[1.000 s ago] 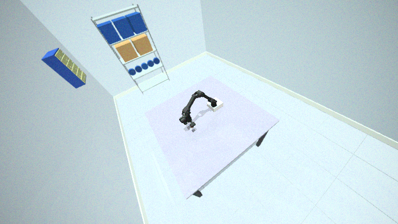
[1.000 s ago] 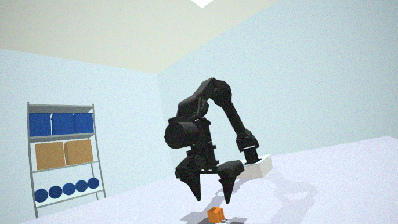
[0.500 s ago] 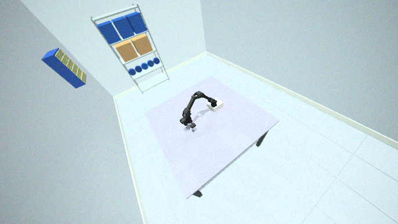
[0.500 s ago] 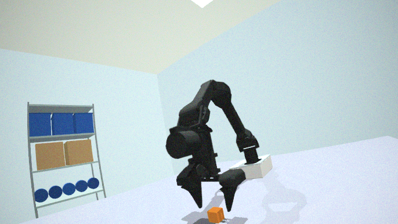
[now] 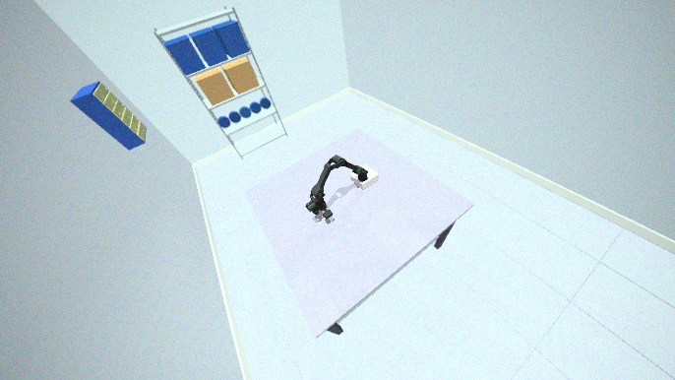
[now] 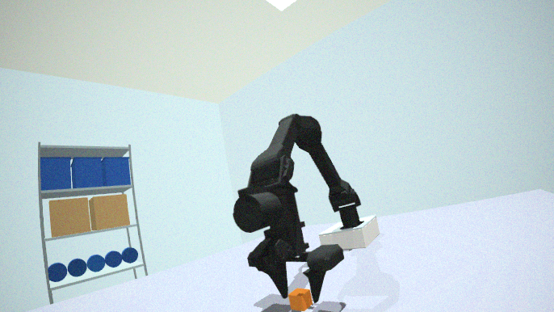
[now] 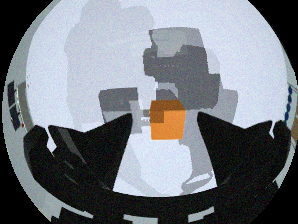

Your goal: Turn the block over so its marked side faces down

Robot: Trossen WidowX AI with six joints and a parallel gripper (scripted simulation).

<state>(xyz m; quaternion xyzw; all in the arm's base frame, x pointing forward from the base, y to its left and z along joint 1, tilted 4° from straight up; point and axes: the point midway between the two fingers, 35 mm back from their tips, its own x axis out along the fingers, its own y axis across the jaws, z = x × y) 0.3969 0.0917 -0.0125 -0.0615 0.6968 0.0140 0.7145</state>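
Right now the block is 10 mm behind my gripper tip.
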